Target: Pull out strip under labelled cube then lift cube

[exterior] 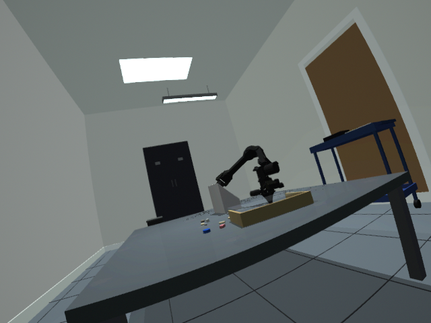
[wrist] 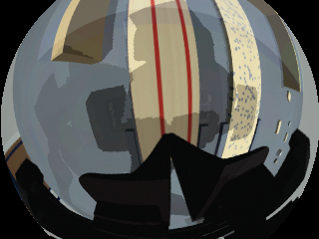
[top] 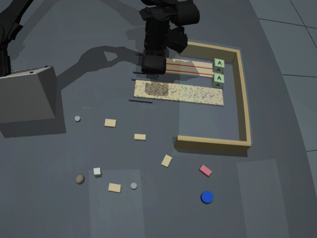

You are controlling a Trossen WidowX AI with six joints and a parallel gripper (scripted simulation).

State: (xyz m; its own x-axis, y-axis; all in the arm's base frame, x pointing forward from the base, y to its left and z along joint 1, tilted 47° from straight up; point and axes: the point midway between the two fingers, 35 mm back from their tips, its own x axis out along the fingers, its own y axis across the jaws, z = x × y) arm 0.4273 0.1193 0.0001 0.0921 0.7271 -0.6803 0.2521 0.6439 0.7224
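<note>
My gripper tip is now 11 cm to the left of the speckled strip and 5 cm short of it. Also, from my gripper tip: blue disc (41 cm to the right, 4 cm ahead); then pink block (35 cm to the right, 6 cm ahead); then white cube (30 cm to the right, 20 cm behind).
</note>
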